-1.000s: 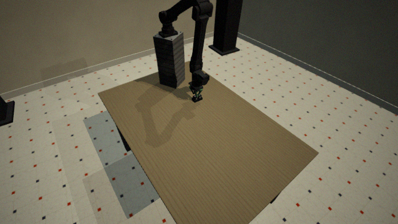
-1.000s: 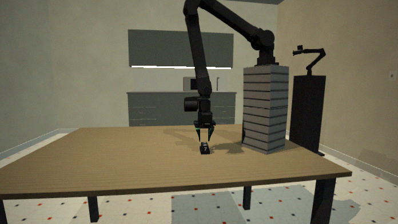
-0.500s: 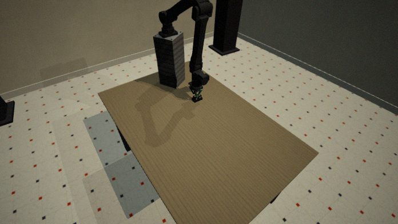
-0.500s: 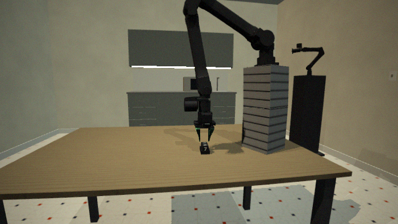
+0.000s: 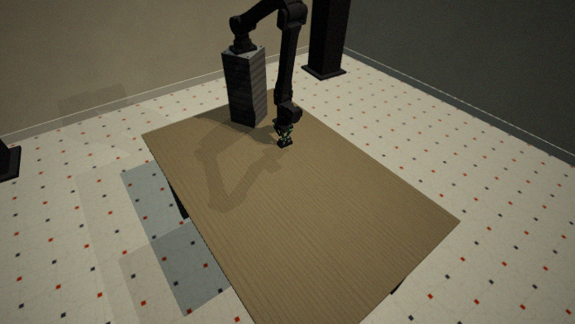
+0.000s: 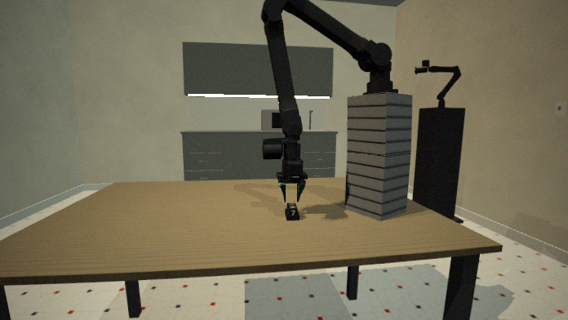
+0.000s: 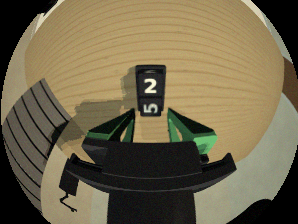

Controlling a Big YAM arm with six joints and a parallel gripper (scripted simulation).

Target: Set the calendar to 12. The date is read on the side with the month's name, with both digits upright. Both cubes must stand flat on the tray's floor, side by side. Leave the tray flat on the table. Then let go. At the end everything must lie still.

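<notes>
The black calendar tray is 2 cm to the left of my hand and 5 cm below it.
</notes>
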